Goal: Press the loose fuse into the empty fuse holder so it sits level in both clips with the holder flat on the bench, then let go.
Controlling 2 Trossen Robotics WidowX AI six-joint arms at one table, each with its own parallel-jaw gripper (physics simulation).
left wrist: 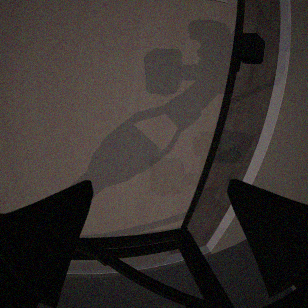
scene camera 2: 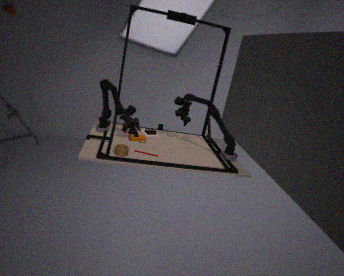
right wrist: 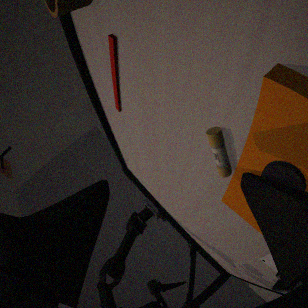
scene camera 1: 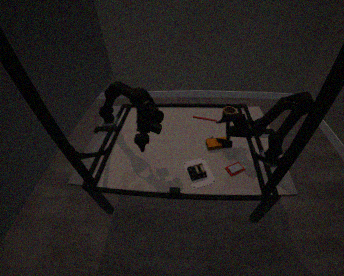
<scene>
My left gripper (left wrist: 161, 187) is open, holding nothing. My right gripper (right wrist: 177, 184) is open and touches an orange block (right wrist: 268, 150).
The left wrist view does not show the orange block: it is out of frame.
</scene>
